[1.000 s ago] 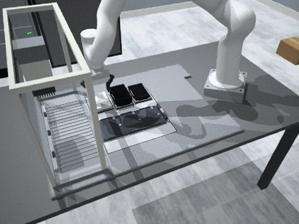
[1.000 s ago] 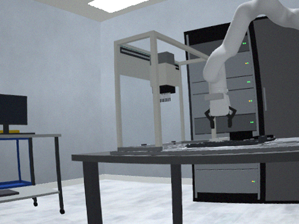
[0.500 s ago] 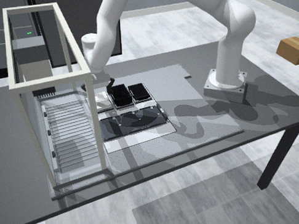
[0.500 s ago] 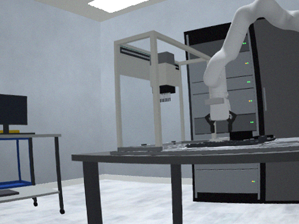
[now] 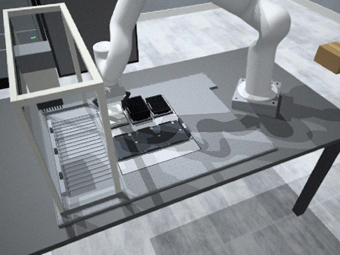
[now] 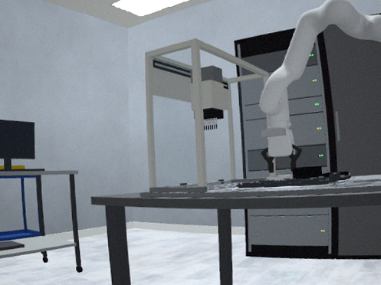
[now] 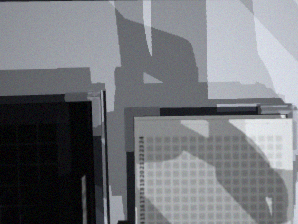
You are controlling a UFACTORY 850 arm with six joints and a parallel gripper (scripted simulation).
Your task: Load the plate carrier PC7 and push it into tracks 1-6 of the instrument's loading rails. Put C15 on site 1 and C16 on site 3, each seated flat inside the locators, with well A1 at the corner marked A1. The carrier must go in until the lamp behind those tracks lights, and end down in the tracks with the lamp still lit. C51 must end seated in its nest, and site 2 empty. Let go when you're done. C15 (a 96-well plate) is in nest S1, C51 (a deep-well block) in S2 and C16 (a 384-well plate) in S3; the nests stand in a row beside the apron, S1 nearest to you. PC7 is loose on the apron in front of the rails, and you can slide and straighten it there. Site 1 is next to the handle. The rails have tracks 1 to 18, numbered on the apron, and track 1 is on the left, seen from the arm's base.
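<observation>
My hand is 40 mm above the nest S3. Round my hand: plate carrier PC7: 120 mm behind, 190 mm to the left, 30 mm below; plate C15: 220 mm behind, 20 mm to the right, 30 mm below; nest S1: 220 mm behind, 20 mm to the right, 40 mm below.
</observation>
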